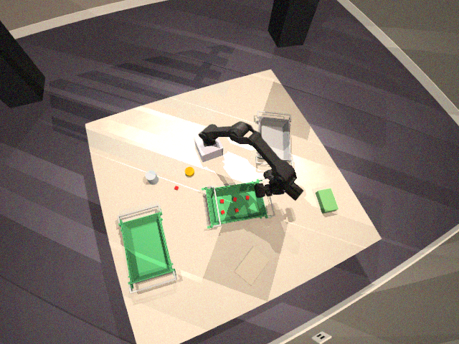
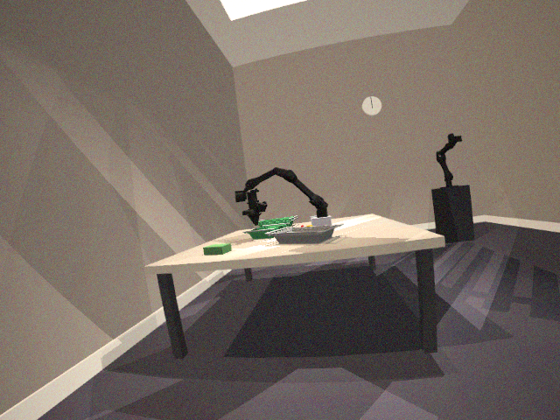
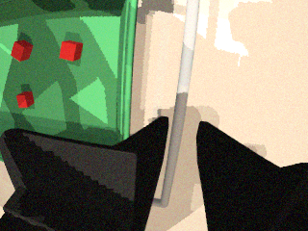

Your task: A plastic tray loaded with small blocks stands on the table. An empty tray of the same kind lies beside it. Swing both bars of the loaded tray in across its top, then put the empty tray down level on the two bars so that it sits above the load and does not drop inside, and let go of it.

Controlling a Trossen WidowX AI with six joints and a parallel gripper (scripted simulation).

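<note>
My gripper tip is 33 cm past the grey tray, 15 cm to the right of it and 5 cm above it. The rest, counted from my gripper tip: red cube (18 cm behind, 45 cm to the right, 9 cm below); then green block (10 cm ahead, 31 cm to the left, 8 cm below); then yellow disc (26 cm behind, 36 cm to the right, 9 cm below).
</note>
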